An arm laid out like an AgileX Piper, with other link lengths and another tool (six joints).
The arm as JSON. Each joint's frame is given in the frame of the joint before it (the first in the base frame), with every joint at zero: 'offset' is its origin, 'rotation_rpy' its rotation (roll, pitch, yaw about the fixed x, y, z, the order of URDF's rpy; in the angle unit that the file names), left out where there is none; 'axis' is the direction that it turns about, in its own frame. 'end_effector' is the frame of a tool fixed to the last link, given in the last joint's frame.
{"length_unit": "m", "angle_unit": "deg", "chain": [
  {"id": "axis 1", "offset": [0.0, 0.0, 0.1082], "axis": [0.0, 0.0, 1.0]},
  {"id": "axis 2", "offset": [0.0, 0.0, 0.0], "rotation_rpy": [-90.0, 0.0, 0.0], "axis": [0.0, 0.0, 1.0]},
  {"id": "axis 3", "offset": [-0.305, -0.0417, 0.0], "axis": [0.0, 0.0, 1.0]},
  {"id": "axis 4", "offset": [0.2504, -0.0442, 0.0], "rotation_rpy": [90.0, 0.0, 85.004], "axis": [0.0, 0.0, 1.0]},
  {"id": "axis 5", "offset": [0.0, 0.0, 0.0], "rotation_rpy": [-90.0, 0.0, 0.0], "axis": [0.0, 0.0, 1.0]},
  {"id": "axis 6", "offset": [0.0, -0.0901, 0.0], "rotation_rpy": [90.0, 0.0, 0.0], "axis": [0.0, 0.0, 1.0]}
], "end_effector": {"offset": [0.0, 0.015, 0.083], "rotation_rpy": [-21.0, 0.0, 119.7]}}
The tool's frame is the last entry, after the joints.
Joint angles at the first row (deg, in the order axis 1, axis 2, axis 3, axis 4, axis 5, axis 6):
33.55 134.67 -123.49 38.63 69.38 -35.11
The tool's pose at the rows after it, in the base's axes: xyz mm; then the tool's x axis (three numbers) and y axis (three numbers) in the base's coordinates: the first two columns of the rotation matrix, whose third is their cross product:
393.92 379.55 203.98 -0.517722 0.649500 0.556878 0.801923 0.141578 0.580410
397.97 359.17 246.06 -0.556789 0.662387 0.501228 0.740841 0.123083 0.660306
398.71 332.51 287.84 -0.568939 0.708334 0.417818 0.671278 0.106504 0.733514
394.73 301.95 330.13 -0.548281 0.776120 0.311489 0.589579 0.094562 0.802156
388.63 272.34 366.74 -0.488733 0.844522 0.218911 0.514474 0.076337 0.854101
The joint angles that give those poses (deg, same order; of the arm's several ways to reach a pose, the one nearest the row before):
32.68 131.12 -125.77 35.83 69.74 -35.11
31.35 126.27 -126.34 32.64 70.12 -34.96
30.24 120.70 -126.43 26.97 70.52 -33.02
29.78 114.66 -126.43 18.86 71.03 -29.50
29.79 109.39 -126.45 10.35 71.60 -24.98

